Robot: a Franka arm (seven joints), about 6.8 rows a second.
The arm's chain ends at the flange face. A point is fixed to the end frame.
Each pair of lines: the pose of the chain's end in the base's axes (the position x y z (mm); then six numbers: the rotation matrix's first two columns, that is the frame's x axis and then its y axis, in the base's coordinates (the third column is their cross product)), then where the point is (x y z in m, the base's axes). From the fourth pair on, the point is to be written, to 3 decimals.
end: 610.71, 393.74, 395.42, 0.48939, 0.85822, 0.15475, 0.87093, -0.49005, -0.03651
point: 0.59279 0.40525 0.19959
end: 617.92, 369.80, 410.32, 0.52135, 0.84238, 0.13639, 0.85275, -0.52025, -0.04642
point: 0.59686 0.37984 0.21472
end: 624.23, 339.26, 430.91, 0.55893, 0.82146, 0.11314, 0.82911, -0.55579, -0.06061
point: 0.59876 0.34792 0.23577
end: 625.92, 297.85, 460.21, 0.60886, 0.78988, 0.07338, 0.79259, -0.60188, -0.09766
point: 0.591 0.306 0.267
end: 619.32, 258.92, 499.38, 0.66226, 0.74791, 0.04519, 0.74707, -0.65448, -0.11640
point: 0.578 0.268 0.307
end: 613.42, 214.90, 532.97, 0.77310, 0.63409, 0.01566, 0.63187, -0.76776, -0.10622
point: 0.571 0.225 0.341
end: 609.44, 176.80, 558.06, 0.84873, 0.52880, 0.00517, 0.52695, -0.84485, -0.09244
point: 0.569 0.189 0.366
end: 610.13, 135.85, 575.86, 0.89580, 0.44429, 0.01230, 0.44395, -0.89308, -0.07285
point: 0.574 0.149 0.383
